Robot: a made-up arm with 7 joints. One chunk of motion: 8 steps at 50 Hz.
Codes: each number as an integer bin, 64 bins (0 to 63) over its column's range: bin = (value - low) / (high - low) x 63, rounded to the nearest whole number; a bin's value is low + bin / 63 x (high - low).
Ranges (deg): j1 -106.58..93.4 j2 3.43..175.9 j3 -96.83..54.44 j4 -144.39..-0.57 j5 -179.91..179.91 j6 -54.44..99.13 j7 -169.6..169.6
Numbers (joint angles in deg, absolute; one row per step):
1: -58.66 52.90 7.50 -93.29 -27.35 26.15 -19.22
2: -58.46 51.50 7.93 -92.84 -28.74 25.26 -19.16
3: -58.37 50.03 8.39 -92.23 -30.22 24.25 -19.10
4: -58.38 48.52 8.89 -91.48 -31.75 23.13 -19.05
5: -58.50 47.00 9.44 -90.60 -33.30 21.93 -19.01
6: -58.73 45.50 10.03 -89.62 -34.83 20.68 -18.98
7: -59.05 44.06 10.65 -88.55 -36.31 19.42 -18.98
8: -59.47 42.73 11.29 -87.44 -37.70 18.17 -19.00
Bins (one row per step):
1: 15 18 43 22 27 33 28
2: 15 18 44 23 26 33 28
3: 15 17 44 23 26 32 28
4: 15 16 44 23 26 32 28
5: 15 16 44 24 26 31 28
6: 15 15 45 24 25 31 28
7: 15 15 45 24 25 30 28
8: 15 14 45 25 25 30 28

